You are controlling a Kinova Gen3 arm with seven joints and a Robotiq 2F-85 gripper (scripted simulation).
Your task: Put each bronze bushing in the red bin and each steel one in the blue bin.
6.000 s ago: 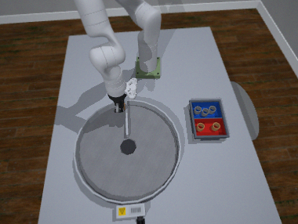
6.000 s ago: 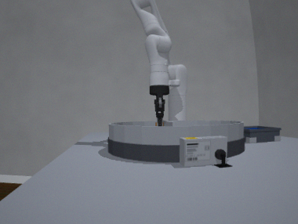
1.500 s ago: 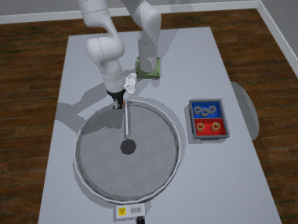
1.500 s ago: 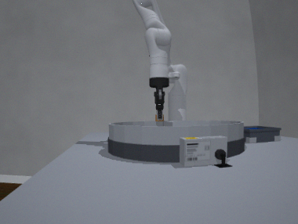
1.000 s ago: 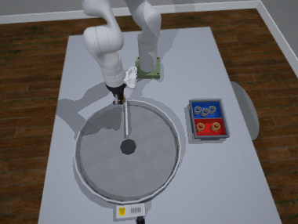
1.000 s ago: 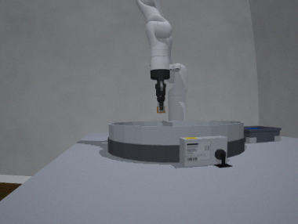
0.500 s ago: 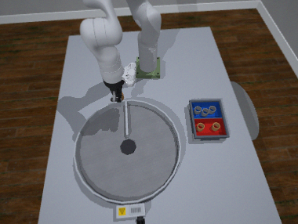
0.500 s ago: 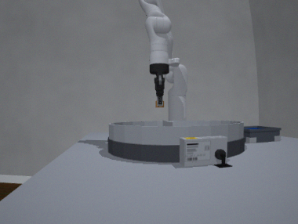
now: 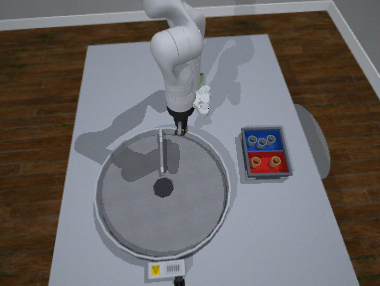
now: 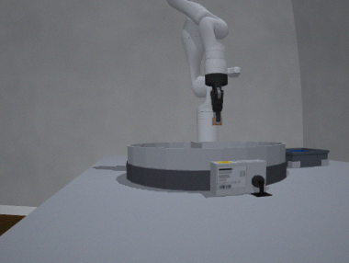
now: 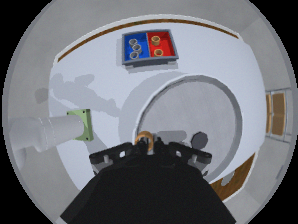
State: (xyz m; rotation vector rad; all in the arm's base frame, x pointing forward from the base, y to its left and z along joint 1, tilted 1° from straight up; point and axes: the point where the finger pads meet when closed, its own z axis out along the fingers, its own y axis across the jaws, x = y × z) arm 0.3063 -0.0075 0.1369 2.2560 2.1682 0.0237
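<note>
Now: hand 1 cm short of the bin, 29 cm to the right of it and 14 cm above it. The rest, counted from my hand: round grey turntable (16 cm ahead, 6 cm to the right, 11 cm below).
</note>
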